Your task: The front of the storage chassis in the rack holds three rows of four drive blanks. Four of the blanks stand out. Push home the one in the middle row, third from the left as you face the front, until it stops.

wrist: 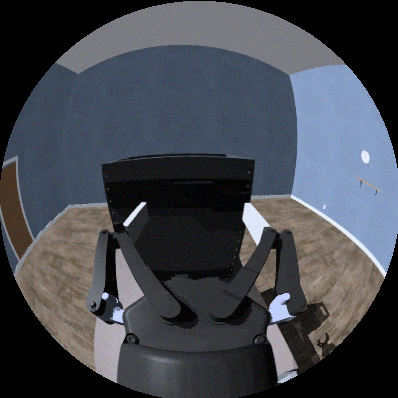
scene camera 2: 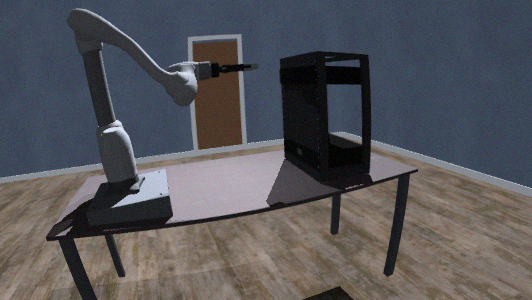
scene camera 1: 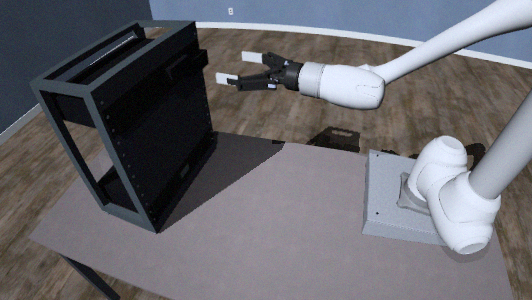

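Observation:
The black rack [scene camera 1: 126, 194] [scene camera 2: 323, 125] [wrist: 177, 170] stands upright on the far end of the table, its front facing the arm. The storage chassis [scene camera 1: 180, 65] [wrist: 195, 189] sits high in the rack; its front is in deep shadow. Something dark stands out from it at its upper part in scene camera 1. The separate drive blanks, and the one in the middle row, third from the left, cannot be told apart. My gripper [scene camera 1: 240, 67] [scene camera 2: 256, 66] [wrist: 195, 211] is open and empty, roughly level, pointing at the upper rack front, with a gap between fingertips and rack.
The table [scene camera 1: 280, 225] [scene camera 2: 225, 175] carries the rack and the arm's grey base block [scene camera 1: 395, 225] [scene camera 2: 130, 210]. The rack's shadow lies across the table top. A small light label [scene camera 1: 185, 170] [scene camera 2: 300, 151] shows low on the rack's front. Walls and a brown door [scene camera 2: 217, 100] stand behind.

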